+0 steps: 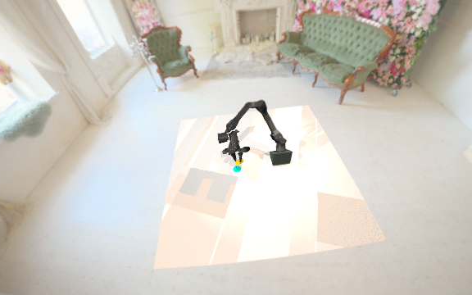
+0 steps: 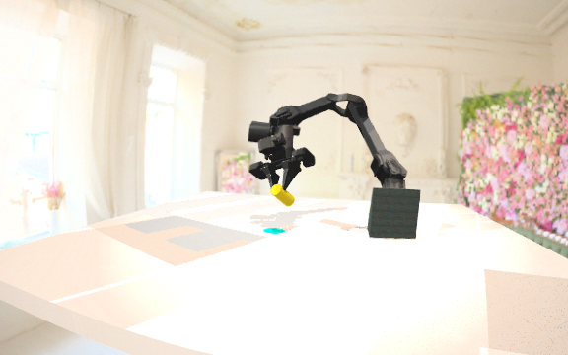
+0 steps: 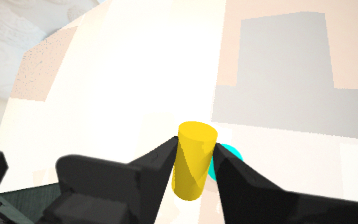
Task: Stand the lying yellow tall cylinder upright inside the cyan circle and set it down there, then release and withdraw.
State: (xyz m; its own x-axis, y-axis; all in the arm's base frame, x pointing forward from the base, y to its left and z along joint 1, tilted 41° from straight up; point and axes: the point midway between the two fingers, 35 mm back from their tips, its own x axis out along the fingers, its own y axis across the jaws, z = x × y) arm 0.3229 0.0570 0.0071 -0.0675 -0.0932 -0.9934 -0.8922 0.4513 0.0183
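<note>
The cyan circle is 11 cm below my gripper tip, 3 cm to the right of it and 2 cm ahead of it. The rest, counted from my gripper tip: yellow tall cylinder 1 cm to the right, 1 cm below, 1 cm behind.
</note>
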